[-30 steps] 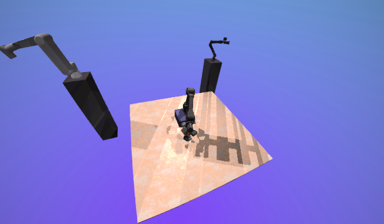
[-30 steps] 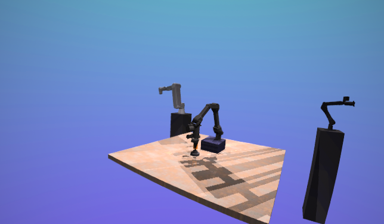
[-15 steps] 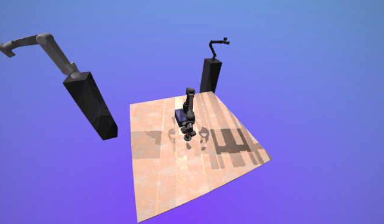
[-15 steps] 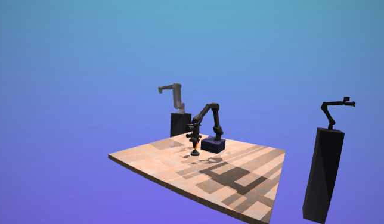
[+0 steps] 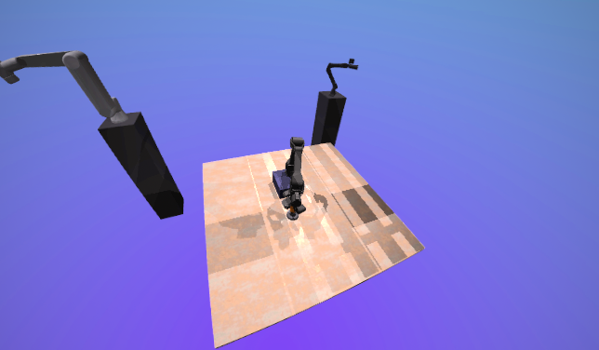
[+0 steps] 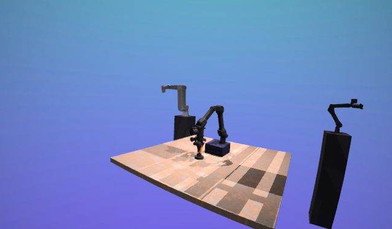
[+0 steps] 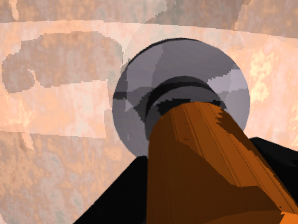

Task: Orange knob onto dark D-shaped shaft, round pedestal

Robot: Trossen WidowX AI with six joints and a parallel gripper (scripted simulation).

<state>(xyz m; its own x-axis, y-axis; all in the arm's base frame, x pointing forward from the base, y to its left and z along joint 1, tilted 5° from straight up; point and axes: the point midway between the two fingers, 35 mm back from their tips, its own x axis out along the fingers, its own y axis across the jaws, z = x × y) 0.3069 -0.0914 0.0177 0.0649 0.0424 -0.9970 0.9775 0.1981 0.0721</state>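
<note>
Right now my gripper tip is 20 mm below the orange knob. The rest, counted from my gripper tip: round pedestal 40 mm below.
</note>
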